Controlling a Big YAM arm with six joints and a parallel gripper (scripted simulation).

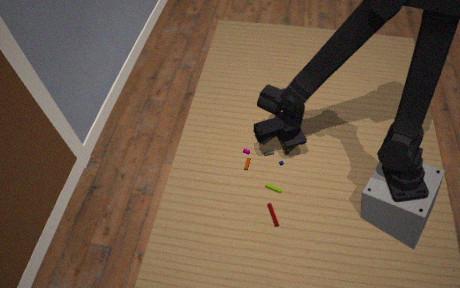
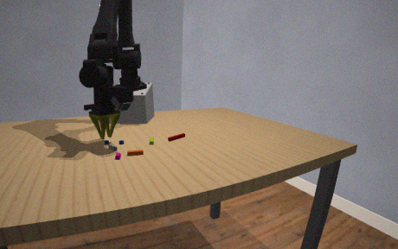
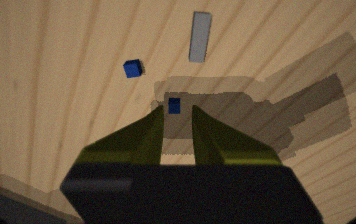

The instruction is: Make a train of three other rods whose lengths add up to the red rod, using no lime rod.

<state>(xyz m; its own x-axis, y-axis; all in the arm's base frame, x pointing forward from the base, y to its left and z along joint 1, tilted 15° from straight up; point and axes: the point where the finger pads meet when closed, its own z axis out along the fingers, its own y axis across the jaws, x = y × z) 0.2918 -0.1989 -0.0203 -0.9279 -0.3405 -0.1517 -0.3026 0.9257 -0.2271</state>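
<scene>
Right now the grey rod is 50 mm ahead of my hand and 20 mm below it. Round my hand: orange rod 120 mm ahead, 40 mm to the left, 20 mm below; magenta rod 120 mm ahead, 20 mm below, 10 mm to the right; lime rod 130 mm to the left, 50 mm ahead, 20 mm below.
</scene>
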